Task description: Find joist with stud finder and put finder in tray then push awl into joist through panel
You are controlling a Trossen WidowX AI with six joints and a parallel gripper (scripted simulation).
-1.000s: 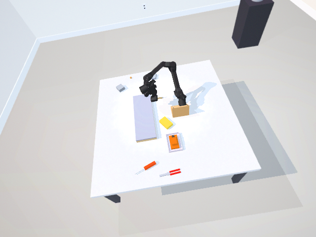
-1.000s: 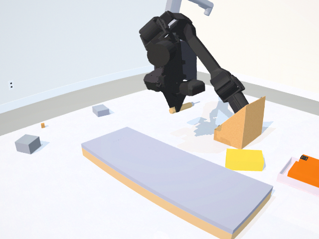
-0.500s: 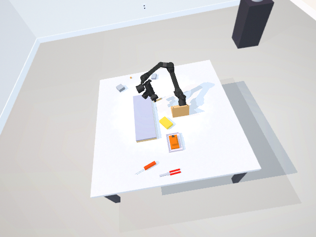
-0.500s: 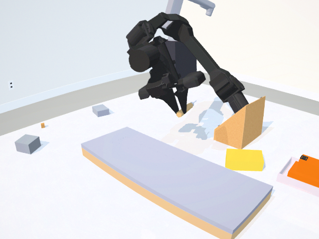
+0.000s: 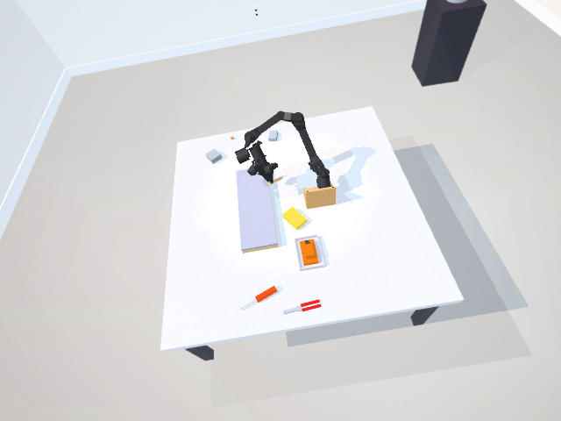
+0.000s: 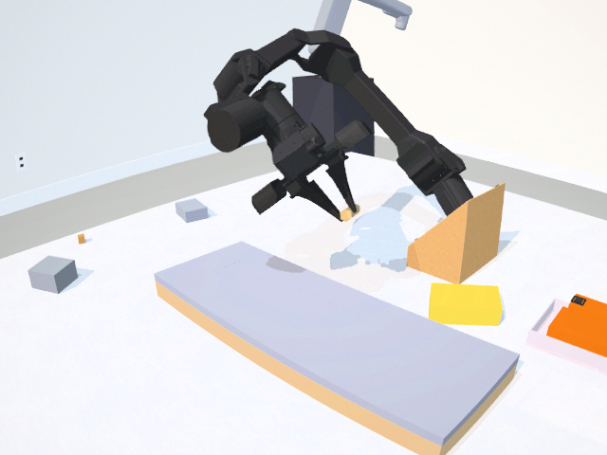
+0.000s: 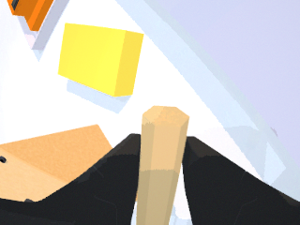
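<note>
My gripper tip is now 50 mm past the awl, 30 mm to the left of it and 10 mm above it. From my gripper tip the other things lie so: orange stud finder 340 mm to the left, 140 mm behind, 90 mm below; yellow block 150 mm to the left, 120 mm below, 100 mm behind; pale pink tray 360 mm to the left, 140 mm behind, 120 mm below.
</note>
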